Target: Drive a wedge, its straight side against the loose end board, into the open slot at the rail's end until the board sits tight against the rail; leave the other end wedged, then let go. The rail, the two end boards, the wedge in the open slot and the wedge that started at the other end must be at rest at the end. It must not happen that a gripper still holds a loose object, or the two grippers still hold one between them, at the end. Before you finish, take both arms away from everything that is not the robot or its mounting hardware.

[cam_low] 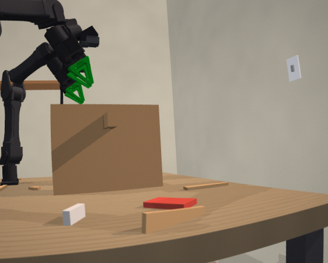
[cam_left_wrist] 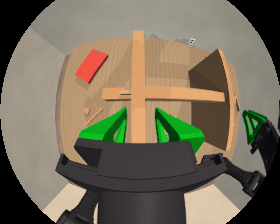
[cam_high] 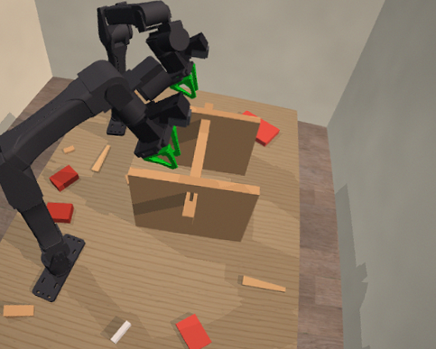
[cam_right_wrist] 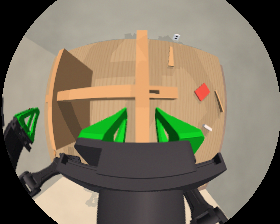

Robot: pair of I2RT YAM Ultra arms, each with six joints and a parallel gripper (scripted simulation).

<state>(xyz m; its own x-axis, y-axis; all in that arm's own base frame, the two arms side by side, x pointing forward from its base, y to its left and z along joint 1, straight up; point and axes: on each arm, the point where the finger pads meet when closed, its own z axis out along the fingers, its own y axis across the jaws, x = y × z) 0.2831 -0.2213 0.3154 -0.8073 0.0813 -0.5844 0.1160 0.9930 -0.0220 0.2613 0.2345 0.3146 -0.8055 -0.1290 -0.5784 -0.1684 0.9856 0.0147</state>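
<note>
Right now the light wooden rail is 4 cm ahead of my left hand, 13 cm to the right of it and 12 cm below it. Round my left hand: white block (9 cm behind, 59 cm to the right, 30 cm below).
</note>
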